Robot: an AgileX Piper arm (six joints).
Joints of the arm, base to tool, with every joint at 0 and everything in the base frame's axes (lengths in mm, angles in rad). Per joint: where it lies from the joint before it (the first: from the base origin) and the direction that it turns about. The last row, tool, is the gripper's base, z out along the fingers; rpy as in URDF.
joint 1: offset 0 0 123 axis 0 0 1
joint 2: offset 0 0 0 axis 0 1 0
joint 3: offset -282.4 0 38.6 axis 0 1 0
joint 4: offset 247.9 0 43.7 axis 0.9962 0 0.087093
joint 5: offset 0 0 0 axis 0 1 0
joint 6: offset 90.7 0 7.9 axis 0.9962 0 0.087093
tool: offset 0 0 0 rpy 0 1.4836 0
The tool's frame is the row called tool.
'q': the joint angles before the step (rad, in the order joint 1, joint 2, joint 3, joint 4, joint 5, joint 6). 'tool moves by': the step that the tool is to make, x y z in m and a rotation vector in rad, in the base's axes. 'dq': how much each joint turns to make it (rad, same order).
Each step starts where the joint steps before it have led.
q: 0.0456 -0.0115 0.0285 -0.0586 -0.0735 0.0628
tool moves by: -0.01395 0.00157 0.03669 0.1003 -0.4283 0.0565
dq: 0.0000 0.0000 0.0000 0.0000 -0.4350 0.0874
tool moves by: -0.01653 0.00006 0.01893 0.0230 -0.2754 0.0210
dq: 0.0001 0.0000 0.0000 0.0056 -0.2768 0.0078
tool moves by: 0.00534 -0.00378 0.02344 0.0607 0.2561 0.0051
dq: -0.0002 -0.0016 -0.1661 0.0717 0.4206 0.0023
